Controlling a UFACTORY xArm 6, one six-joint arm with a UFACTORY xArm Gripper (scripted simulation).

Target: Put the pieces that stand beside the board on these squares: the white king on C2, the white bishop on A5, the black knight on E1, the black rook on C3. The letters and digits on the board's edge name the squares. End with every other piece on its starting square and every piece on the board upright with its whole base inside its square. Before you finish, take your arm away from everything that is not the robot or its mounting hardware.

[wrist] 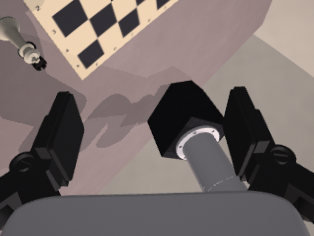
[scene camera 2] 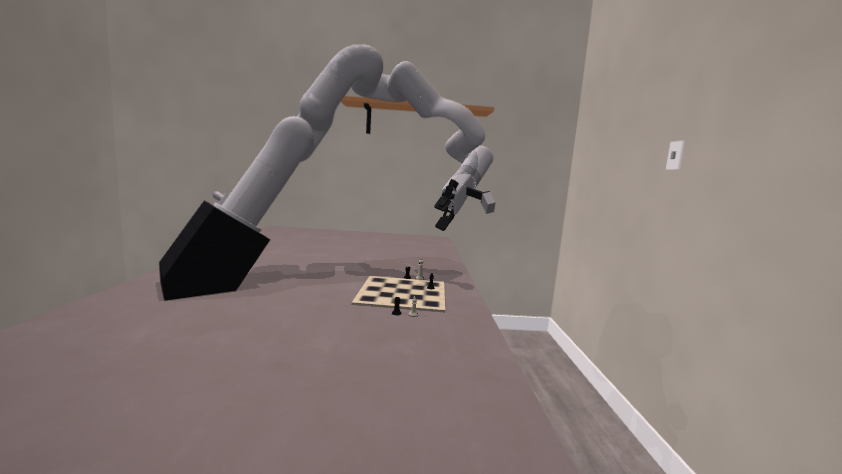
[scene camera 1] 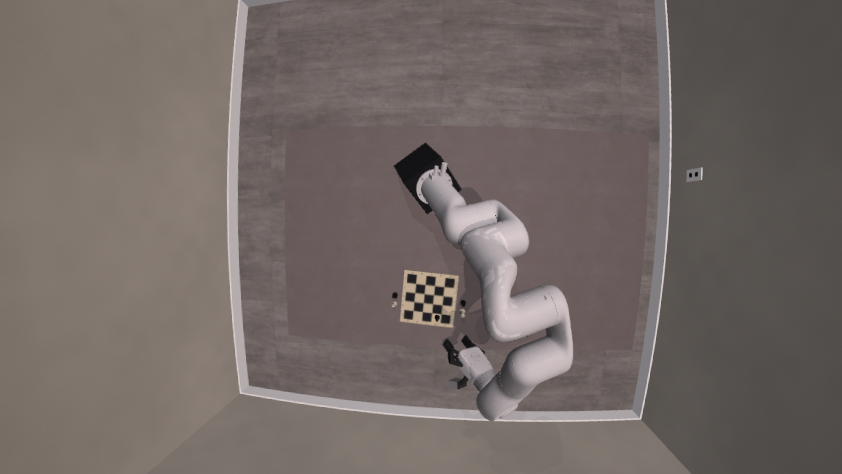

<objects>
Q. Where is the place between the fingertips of my gripper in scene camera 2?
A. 439,219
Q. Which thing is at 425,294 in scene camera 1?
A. A chessboard.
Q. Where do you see a chessboard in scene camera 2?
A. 377,291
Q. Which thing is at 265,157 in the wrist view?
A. My gripper.
</objects>
